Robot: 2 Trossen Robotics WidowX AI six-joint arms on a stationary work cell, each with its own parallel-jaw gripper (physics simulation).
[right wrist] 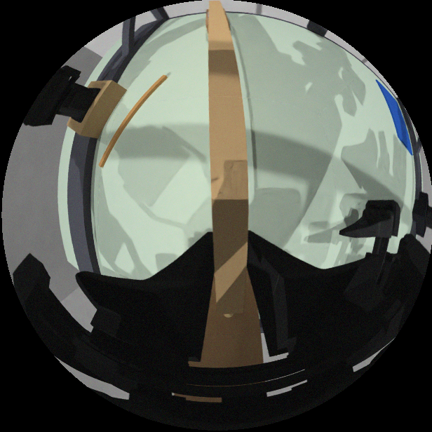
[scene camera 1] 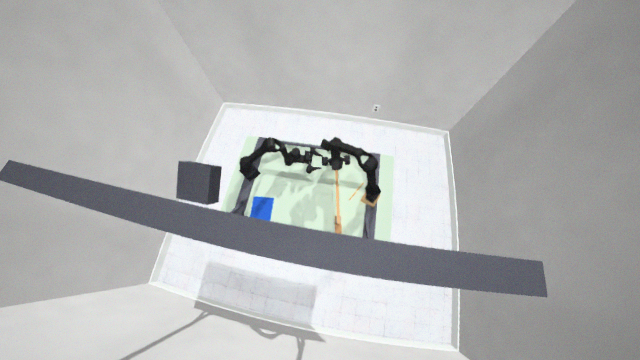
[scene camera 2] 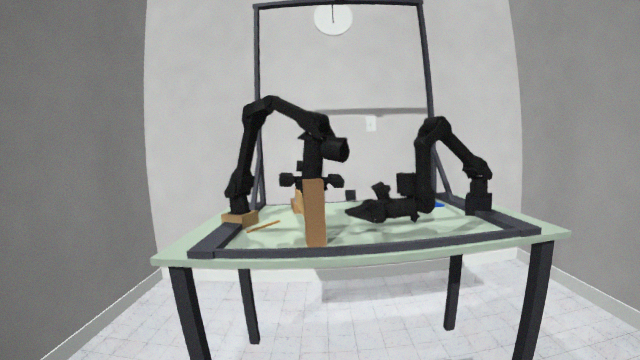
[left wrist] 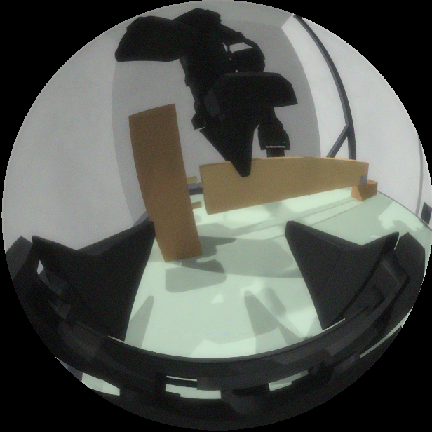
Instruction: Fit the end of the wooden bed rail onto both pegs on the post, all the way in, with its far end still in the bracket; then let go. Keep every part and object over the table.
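Places are measured from the left arm's base along level axes (x ahead, y left, z up), in metres.
Pixels of known places: left gripper, between the fingertips: (scene camera 2: 345, 212); left arm's base, origin of its link: (scene camera 1: 248, 170) (scene camera 2: 479, 194); right arm's base, origin of its link: (scene camera 1: 371, 196) (scene camera 2: 239, 212).
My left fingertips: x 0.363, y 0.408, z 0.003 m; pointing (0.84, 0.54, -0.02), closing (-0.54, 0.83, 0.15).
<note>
For each thing: its middle in the pictures, then the offset to it from my left fingertips. "spot": a spot on its surface instead.
- front edge, a spot on its surface: (scene camera 2: 314, 212) spot: 0.030 m ahead, 0.117 m left, 0.022 m up
- thin wooden stick, middle of its body: (scene camera 2: 264, 226) (scene camera 1: 356, 190) 0.314 m ahead, 0.019 m left, 0.070 m down
- wooden block, middle of its body: (scene camera 2: 240, 218) (scene camera 1: 370, 197) 0.419 m ahead, 0.037 m left, 0.050 m down
- blue patch, a spot on its surface: (scene camera 1: 261, 208) spot: 0.099 m back, 0.532 m right, 0.065 m down
- dark box, middle of its body: (scene camera 1: 199, 182) 0.224 m ahead, 0.480 m right, 0.961 m up
The upright wooden post (left wrist: 163, 181) stands on the green table, and in scene camera 2 it is near the front edge (scene camera 2: 314, 212). The wooden bed rail (left wrist: 282, 181) lies on edge, its far end in the small bracket (left wrist: 365, 189). A short gap separates its near end from the post, and two small pegs (left wrist: 193, 181) show in that gap. My right gripper (left wrist: 242, 177) comes from above and is shut on the rail near that end; it also shows in the top view (scene camera 1: 335, 165). My left gripper (left wrist: 221, 226) (scene camera 2: 354, 211) is open and empty, low over the table and well short of the post.
A thin wooden stick (scene camera 1: 356, 191) lies on the table beside the rail. A wooden block (scene camera 2: 240, 218) sits under the right arm's base. A blue patch (scene camera 1: 261, 208) marks a table corner. Dark frame bars (scene camera 2: 340, 250) run along the table edges. A dark box (scene camera 1: 198, 182) stands off the table.
</note>
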